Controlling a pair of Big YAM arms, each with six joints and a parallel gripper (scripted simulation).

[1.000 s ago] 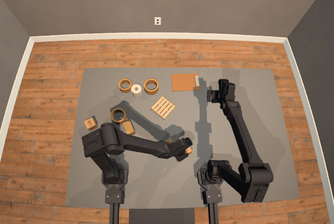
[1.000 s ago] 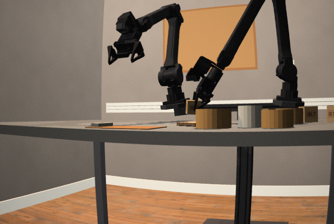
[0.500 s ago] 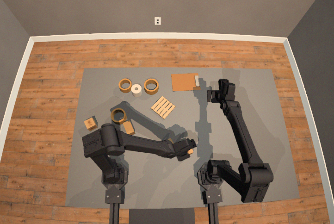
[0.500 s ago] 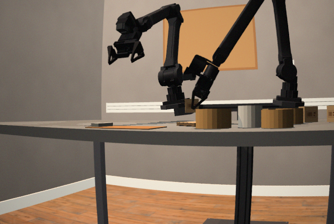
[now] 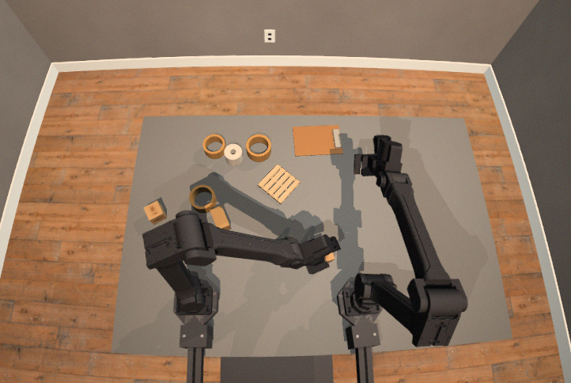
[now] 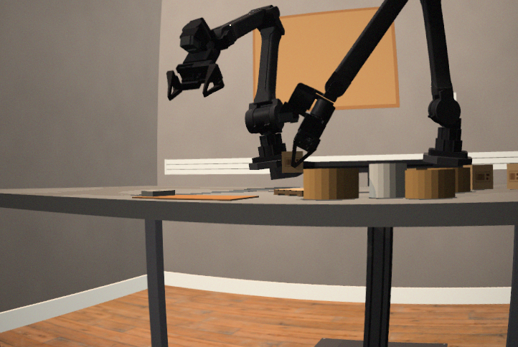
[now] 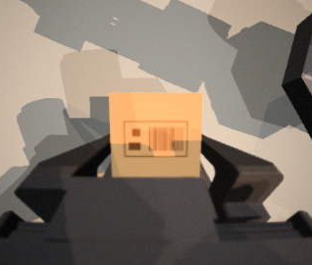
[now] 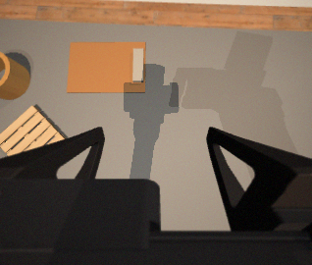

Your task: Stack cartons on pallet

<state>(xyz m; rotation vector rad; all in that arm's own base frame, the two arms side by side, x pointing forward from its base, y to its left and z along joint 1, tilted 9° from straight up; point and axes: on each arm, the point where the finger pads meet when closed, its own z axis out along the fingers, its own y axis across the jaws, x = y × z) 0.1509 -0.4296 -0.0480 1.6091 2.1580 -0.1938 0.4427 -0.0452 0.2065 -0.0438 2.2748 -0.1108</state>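
My left hand is 30 cm short of the wooden pallet, 15 cm to the right of it and 6 cm above it. From my left hand the other things lie so: carton (1 cm above).
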